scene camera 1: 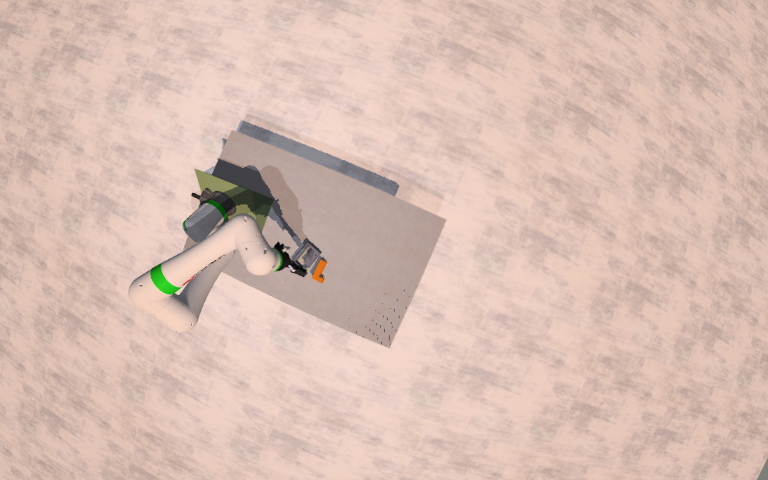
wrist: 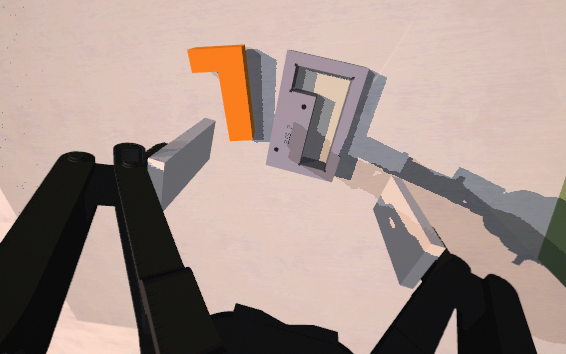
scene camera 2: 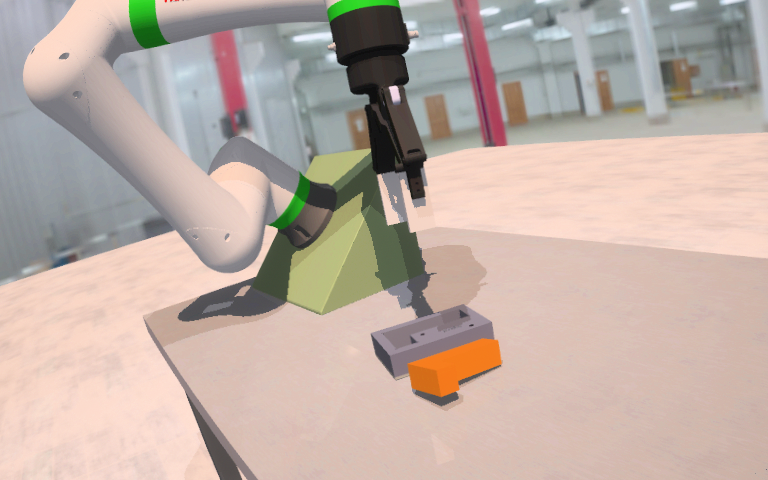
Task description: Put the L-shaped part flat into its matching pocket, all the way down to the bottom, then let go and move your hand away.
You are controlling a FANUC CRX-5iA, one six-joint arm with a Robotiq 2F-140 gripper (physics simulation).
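Frame: origin at the arm's base, x ahead, y left, z up, level; millimetres.
Seen in the pictures: gripper, fingertip midpoint: (scene camera 1: pixel 297 259) (wrist: pixel 298 167) (scene camera 2: pixel 409 225); arm's base, origin of the base link: (scene camera 1: pixel 224 202) (scene camera 2: pixel 314 216).
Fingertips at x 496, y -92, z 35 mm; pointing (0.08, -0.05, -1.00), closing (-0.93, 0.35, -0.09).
Offsets run from my fingertips to a thing's top centre. "spot": to the spot under its first point. Level surfaces: height alone.
The orange L-shaped part {dx +110, dy -35, dz -122 mm} (scene camera 1: pixel 319 271) (scene camera 2: pixel 464 362) (wrist: pixel 235 95) is outside the pocket, beside the grey-purple block {dx +2, dy -1, dz -138 mm} (scene camera 1: pixel 315 250) (scene camera 2: pixel 399 363) (wrist: pixel 287 120). Its broad L face is up, and its short leg points away from the block. Dark shadow shows under it in scene camera 2; I cannot tell whether it rests fully on the table. The block's L-shaped pocket {spot: dx -21, dy -30, dz -170 mm} (wrist: pixel 332 92) is empty, with shadow across part of it. My gripper (scene camera 1: pixel 293 259) (scene camera 2: pixel 406 223) (wrist: pixel 298 167) is wide open and empty. It hangs well above the table, behind the block in scene camera 2.
The table {dz -175 mm} (scene camera 1: pixel 368 243) (scene camera 2: pixel 623 367) carries the block. A green wedge-shaped mount (scene camera 2: pixel 322 271) (wrist: pixel 555 245) holds the arm's base behind the block. A long grey bar (scene camera 1: pixel 322 150) runs along one table edge. The arm's shadow falls beside the block.
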